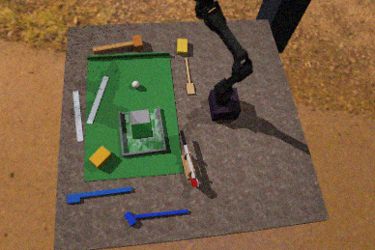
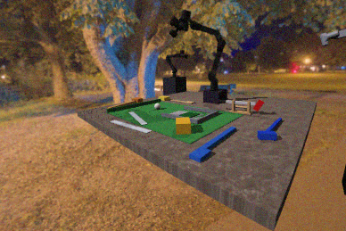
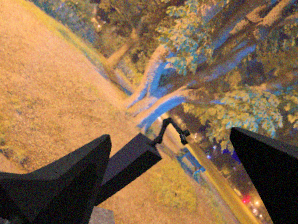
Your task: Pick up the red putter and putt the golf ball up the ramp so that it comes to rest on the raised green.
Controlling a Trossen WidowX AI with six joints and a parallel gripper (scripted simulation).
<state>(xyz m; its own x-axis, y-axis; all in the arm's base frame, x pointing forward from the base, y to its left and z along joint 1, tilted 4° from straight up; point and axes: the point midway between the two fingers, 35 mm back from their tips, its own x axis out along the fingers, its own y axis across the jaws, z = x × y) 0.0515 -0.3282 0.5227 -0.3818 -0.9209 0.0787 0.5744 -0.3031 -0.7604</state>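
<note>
The red putter lies 62 cm to the left of my gripper tip, 57 cm below it and 16 cm ahead of it. Round my gripper tip: small wooden frame 64 cm to the left, 59 cm below, 16 cm ahead; then yellow block 60 cm below, 58 cm ahead, 54 cm to the left; then white golf ball 61 cm below, 37 cm ahead, 14 cm to the left.
</note>
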